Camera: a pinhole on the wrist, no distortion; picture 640 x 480 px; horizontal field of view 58.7 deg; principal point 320.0 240.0 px. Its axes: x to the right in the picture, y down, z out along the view. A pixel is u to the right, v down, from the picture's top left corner.
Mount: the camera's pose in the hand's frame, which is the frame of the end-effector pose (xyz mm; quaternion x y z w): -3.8 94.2 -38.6 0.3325 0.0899 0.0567 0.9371
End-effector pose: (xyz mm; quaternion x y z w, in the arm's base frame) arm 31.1 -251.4 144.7 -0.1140 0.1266 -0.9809 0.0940
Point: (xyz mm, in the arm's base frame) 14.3 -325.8 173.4
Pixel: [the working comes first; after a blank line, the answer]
In the camera's frame: 24.7 21.6 89.1

477.6 377.7
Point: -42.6 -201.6 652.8
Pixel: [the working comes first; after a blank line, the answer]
In the camera's frame: 49.5 77.1 583.8

368.3 315.2
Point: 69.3 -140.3 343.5
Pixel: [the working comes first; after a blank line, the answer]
In the camera's frame: -84.9 -57.3 308.5

163.4 134.3
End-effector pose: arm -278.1 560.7 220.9 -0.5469 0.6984 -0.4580 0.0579
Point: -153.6 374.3 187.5
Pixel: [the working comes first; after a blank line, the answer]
In the camera's frame: 33.8 25.8 296.0

385.0 289.5
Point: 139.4 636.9 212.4
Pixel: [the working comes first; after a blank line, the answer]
In the camera's frame: -317.7 -134.3 375.0

outside the picture
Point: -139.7 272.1 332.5
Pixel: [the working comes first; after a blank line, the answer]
In the camera's frame: 153.4 -75.9 379.7

549.9 126.2
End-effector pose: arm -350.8 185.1 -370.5 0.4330 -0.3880 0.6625 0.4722
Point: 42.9 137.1 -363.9
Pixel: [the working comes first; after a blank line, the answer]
In the camera's frame: -171.1 -247.4 394.6

outside the picture
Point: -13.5 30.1 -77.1
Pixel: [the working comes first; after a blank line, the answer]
In the camera's frame: 57.0 -105.5 551.8

378.8 131.2
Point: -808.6 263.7 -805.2
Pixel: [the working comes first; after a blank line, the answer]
In the camera's frame: -196.4 130.5 -495.6

behind the camera
